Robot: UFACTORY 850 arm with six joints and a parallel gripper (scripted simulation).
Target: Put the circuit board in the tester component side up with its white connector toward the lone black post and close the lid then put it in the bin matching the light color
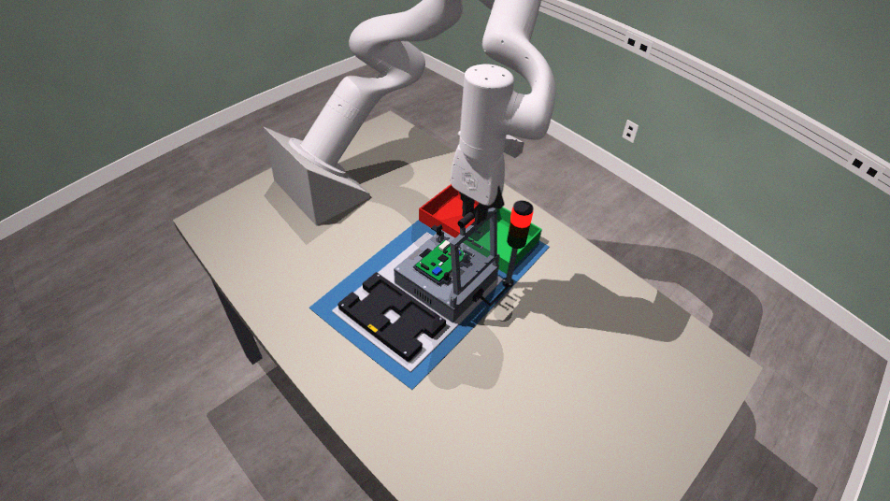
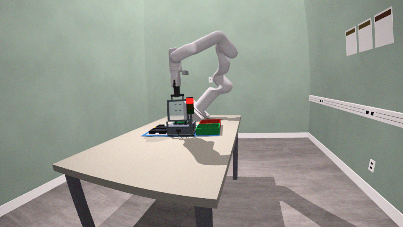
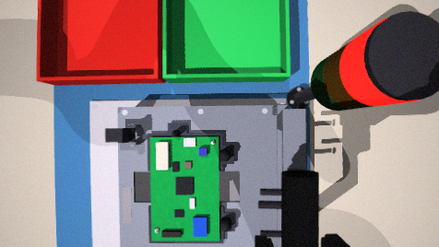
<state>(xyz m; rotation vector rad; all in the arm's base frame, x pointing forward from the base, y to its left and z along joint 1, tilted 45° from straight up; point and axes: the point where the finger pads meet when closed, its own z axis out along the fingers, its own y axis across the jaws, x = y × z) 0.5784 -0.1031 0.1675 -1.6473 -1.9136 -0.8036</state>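
Right now the green circuit board is 210 mm below my hand, 70 mm behind it and 10 mm to the right of it. Also, from my hand: black latch part: 190 mm below, 140 mm behind, 40 mm to the left; then green bin: 270 mm below, 190 mm to the left, 60 mm behind; then lid: 100 mm below, 10 mm ahead.
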